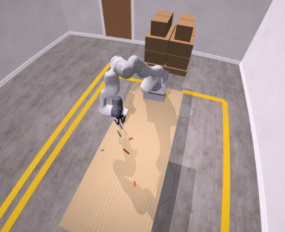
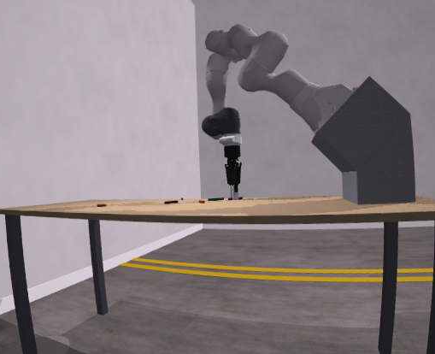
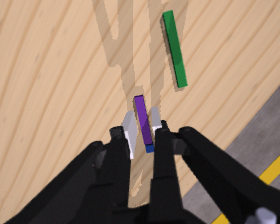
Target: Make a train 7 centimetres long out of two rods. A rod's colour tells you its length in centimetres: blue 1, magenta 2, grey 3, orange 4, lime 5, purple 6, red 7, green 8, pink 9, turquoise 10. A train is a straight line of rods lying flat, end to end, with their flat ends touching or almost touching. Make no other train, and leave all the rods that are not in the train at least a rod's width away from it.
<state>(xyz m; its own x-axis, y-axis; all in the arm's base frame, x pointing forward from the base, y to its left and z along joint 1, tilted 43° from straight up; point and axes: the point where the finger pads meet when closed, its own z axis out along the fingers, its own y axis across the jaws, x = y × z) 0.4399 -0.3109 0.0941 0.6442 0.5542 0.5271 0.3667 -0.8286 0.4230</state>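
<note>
My gripper is now 3 cm above the purple rod. The rest, counted from my hand: small blue rod (3 cm below, 3 cm behind, 2 cm to the right); then red rod (28 cm ahead, 9 cm to the left, 3 cm below); then green rod (9 cm ahead, 3 cm below, 1 cm to the right).
</note>
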